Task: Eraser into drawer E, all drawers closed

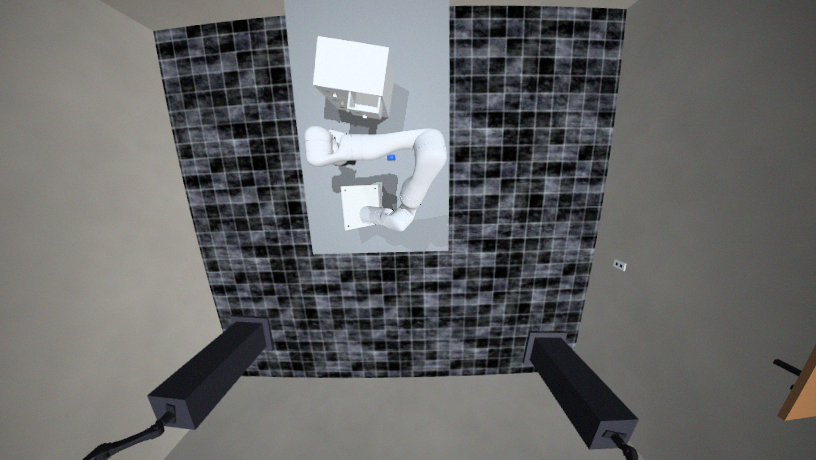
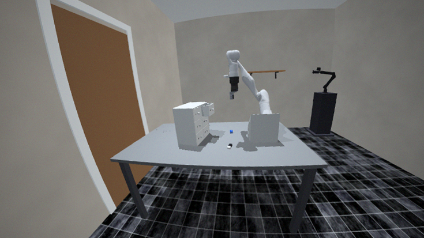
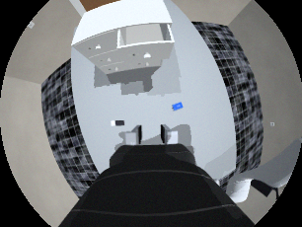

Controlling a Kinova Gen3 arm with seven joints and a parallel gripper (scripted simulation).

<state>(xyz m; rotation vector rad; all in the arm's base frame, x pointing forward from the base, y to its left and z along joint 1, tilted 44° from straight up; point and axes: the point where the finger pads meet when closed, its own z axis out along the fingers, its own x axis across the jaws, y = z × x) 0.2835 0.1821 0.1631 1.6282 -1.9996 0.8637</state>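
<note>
Right now the black-and-white piece is 20 mm ahead of my hand, 170 mm to the left of it and 370 mm below it. From my hand the other things lie so: blue block (20 mm ahead, 130 mm to the right, 370 mm below); drawer (360 mm ahead, 90 mm to the left, 340 mm below).
</note>
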